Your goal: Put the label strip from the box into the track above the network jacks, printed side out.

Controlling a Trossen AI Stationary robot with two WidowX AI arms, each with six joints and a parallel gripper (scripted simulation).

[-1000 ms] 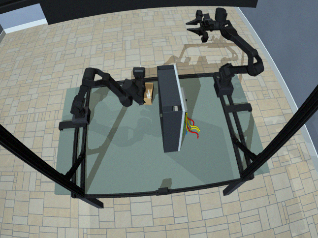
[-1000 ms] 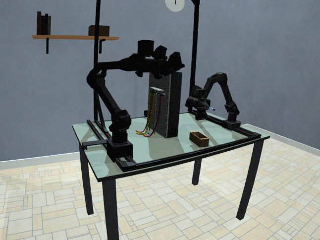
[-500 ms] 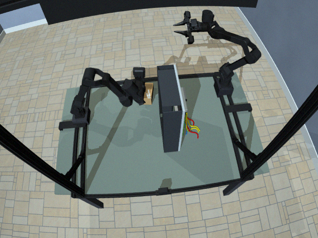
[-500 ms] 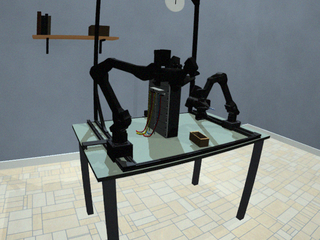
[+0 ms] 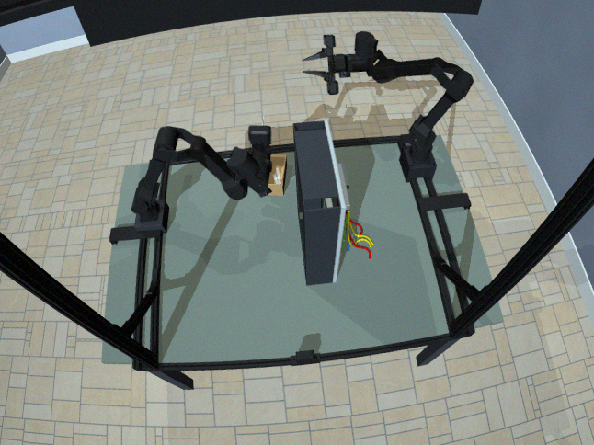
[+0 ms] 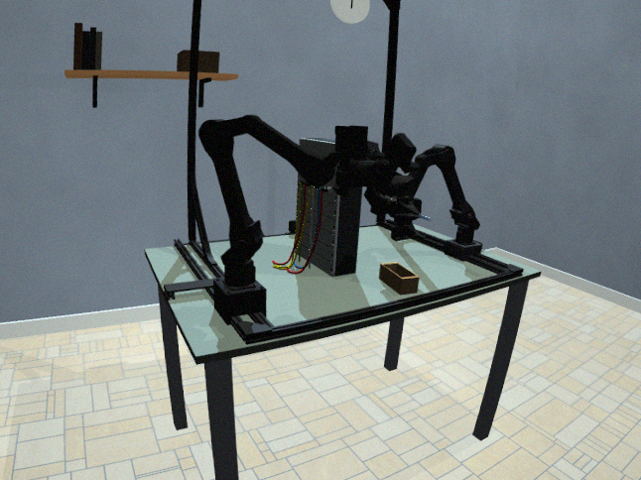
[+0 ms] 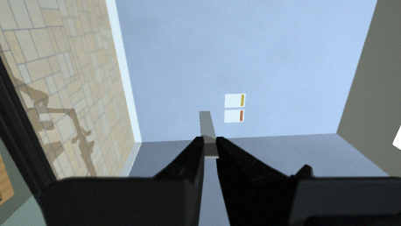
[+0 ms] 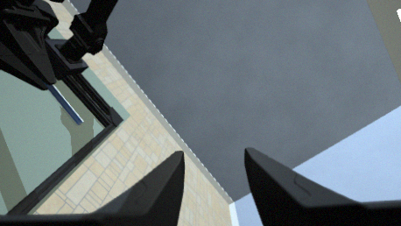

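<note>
Right now my right hand is 180 mm to the right of the blue-white label strip, 140 mm above it and 80 mm past it. Also, from my right hand: box: 350 mm below, 160 mm to the left, 130 mm behind.
The blue-white label strip is 50 mm ahead of my left hand and 10 mm to the right of it. The rest, counted from my left hand: box (30 mm to the right, 200 mm below).
</note>
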